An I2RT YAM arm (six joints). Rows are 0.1 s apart.
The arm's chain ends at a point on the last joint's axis. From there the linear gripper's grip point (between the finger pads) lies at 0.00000 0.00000 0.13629 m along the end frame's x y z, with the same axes.
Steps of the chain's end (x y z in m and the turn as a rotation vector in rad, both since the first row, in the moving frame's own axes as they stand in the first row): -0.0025 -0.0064 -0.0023 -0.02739 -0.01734 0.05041; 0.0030 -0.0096 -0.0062 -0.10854 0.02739 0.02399; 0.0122 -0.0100 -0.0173 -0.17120 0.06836 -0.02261; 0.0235 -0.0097 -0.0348 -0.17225 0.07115 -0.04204; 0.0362 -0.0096 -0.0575 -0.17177 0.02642 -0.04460
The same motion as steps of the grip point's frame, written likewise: -0.0050 -0.0027 -0.0024 -0.02739 -0.01734 0.05041; 0.0065 0.0052 -0.0071 -0.10854 0.02739 0.02399; 0.0217 0.0131 -0.0196 -0.17120 0.06836 -0.02261; 0.0336 0.0134 -0.0372 -0.17225 0.07115 -0.04204; 0.0403 0.0136 -0.0596 -0.17177 0.02642 -0.04460
